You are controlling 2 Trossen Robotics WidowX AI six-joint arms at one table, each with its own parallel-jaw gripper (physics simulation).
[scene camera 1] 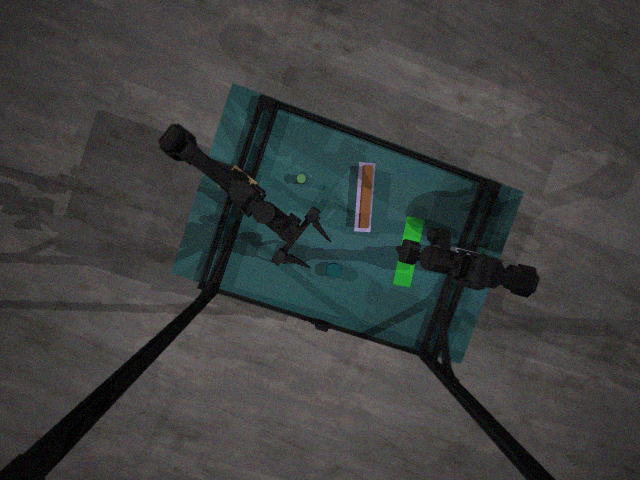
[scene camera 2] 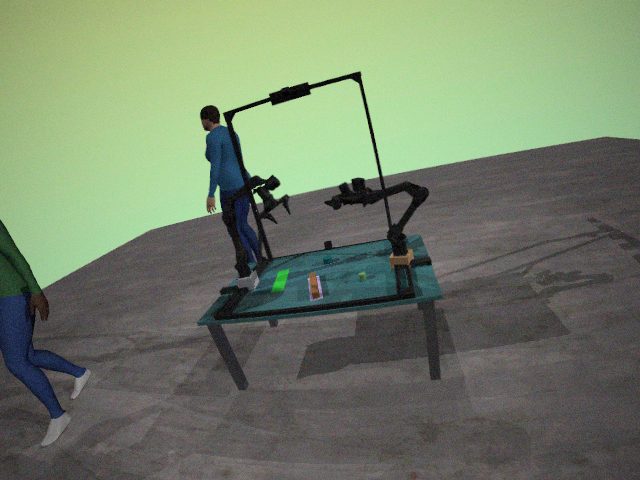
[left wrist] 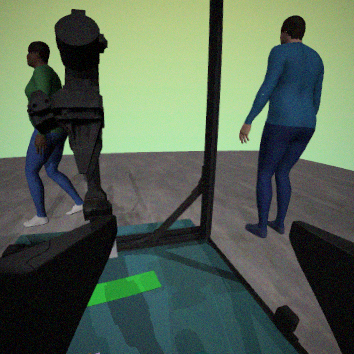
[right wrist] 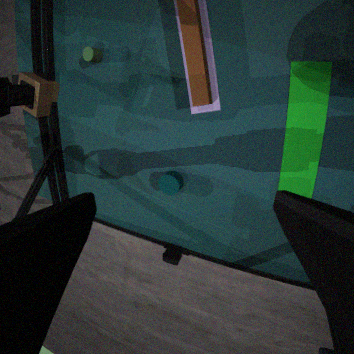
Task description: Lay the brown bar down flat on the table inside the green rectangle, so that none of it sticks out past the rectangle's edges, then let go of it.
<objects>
my left gripper: open, holds nothing
my right gripper: open, holds nothing
a brown bar [right wrist: 191, 30]: on the table
</objects>
